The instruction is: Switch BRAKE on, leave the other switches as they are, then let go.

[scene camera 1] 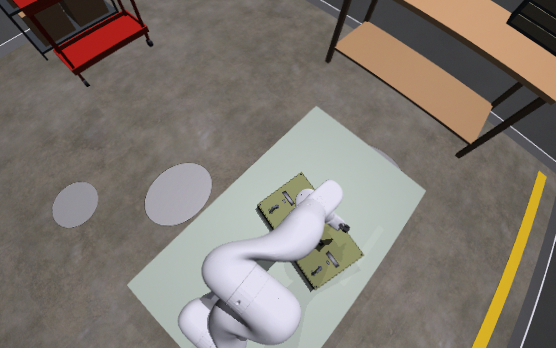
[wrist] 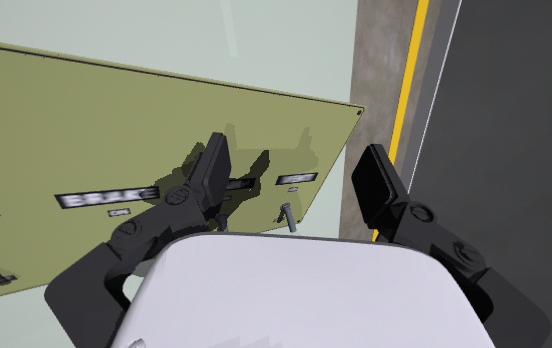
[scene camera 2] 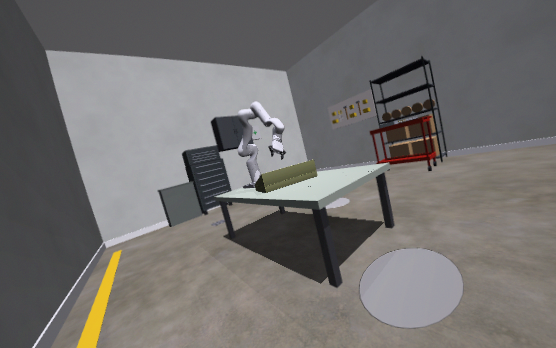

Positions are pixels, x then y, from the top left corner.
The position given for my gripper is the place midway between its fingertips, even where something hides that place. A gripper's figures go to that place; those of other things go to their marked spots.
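Labels:
My gripper [wrist: 294,155] is 0.12 m from the lens. There is an olive switch panel [wrist: 96,143] here too, and I find that the panel is 0.22 m from the lens.

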